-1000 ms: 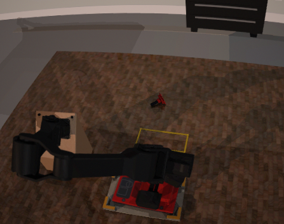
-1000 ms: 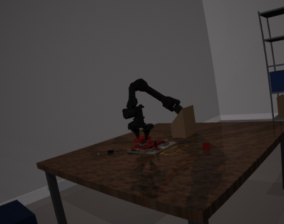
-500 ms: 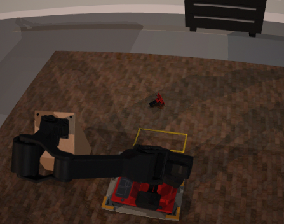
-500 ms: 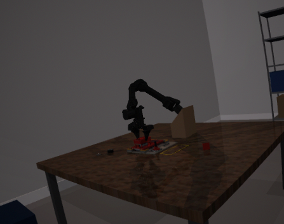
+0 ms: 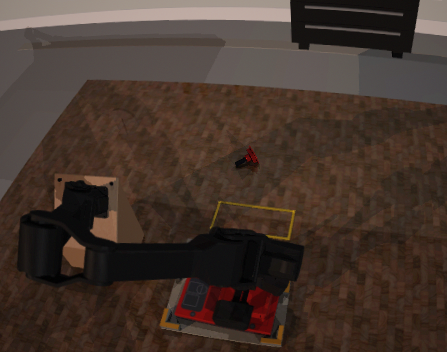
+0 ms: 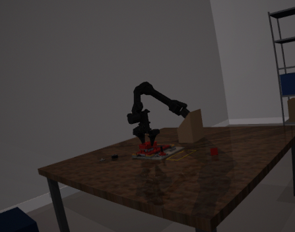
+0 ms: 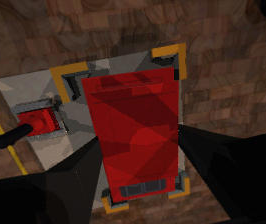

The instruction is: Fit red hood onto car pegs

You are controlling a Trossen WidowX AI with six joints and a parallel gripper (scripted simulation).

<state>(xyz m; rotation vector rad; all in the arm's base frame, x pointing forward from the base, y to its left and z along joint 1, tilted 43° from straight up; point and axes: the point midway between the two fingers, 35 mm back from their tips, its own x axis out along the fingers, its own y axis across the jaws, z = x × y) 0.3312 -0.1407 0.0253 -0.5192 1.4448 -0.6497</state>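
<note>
My gripper tip is 3 cm above the grey engine block. Round my gripper tip: red hood: 1 cm above; grey jig: 5 cm below, 4 cm behind, 3 cm to the left.
</note>
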